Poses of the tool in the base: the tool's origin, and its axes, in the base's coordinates. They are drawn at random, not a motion.
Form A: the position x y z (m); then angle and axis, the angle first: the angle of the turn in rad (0 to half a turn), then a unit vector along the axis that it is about.
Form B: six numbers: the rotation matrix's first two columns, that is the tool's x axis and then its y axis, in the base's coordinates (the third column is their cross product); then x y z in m. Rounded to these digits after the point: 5 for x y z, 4 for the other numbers.
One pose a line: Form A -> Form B
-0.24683, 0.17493, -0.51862, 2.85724, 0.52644, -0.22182, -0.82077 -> -0.4167, -0.4591, -0.7846, 0.0014, -0.8634, 0.5045, -0.24683, 0.17493, -0.51862
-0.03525, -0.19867, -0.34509, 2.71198, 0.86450, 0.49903, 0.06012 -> 0.5177, 0.8487, -0.1086, 0.7986, -0.4337, 0.4174, -0.03525, -0.19867, -0.34509
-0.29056, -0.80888, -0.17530, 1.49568, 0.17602, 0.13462, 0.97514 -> 0.1037, 0.9943, 0.0245, -0.9505, 0.0918, 0.2969, -0.29056, -0.80888, -0.17530
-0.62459, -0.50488, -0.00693, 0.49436, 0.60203, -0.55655, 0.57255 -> 0.9237, 0.2315, 0.3053, -0.3118, 0.9174, 0.2475, -0.62459, -0.50488, -0.00693
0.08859, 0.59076, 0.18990, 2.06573, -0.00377, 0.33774, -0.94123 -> -0.4750, -0.8302, -0.2920, 0.8264, -0.3067, -0.4722, 0.08859, 0.59076, 0.18990
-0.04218, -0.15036, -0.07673, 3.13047, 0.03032, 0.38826, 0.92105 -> -0.9981, 0.0338, 0.0515, 0.0133, -0.6985, 0.7155, -0.04218, -0.15036, -0.07673
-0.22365, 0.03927, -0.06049, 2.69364, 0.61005, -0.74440, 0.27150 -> -0.1937, -0.7458, 0.6373, -0.9810, 0.1522, -0.1200, -0.22365, 0.03927, -0.06049
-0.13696, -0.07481, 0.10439, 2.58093, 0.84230, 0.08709, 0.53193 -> 0.4634, 0.4183, 0.7812, -0.1474, -0.8329, 0.5334, -0.13696, -0.07481, 0.10439
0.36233, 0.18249, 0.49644, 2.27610, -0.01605, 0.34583, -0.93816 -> -0.6478, -0.7235, -0.2385, 0.7052, -0.4511, -0.5470, 0.36233, 0.18249, 0.49644
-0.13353, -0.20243, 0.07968, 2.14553, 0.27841, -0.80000, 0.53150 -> -0.4240, 0.1023, 0.8999, -0.7899, 0.4443, -0.4227, -0.13353, -0.20243, 0.07968
